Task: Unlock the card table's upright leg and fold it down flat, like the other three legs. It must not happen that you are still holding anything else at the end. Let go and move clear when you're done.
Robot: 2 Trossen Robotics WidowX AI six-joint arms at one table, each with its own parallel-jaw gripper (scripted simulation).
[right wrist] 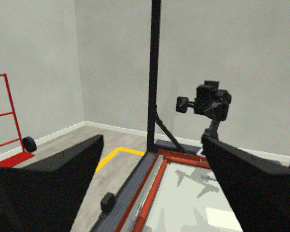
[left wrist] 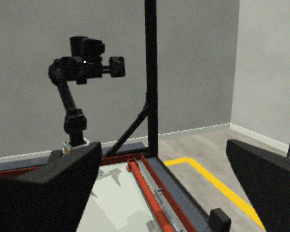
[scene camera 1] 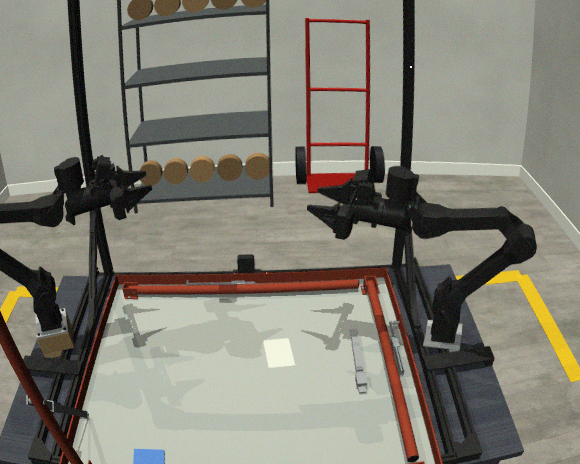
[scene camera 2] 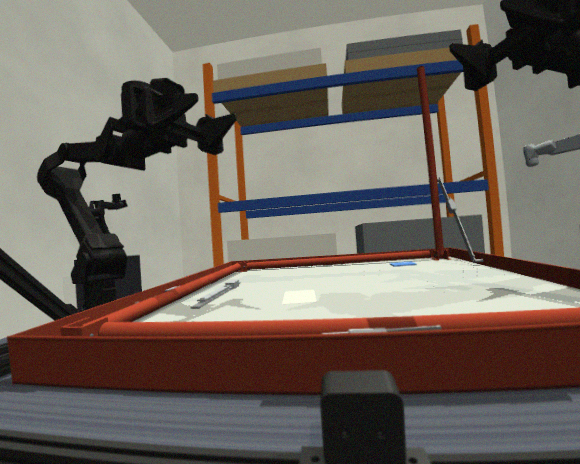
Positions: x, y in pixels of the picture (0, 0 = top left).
Labels:
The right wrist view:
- my left gripper: 191, 110
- my right gripper: 153, 141
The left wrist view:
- my left gripper: 164, 147
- my right gripper: 109, 65
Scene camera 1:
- my left gripper: 312, 198
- my right gripper: 148, 179
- white patch: 278, 352
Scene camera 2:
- my left gripper: 218, 107
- my right gripper: 473, 28
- table leg: 433, 180

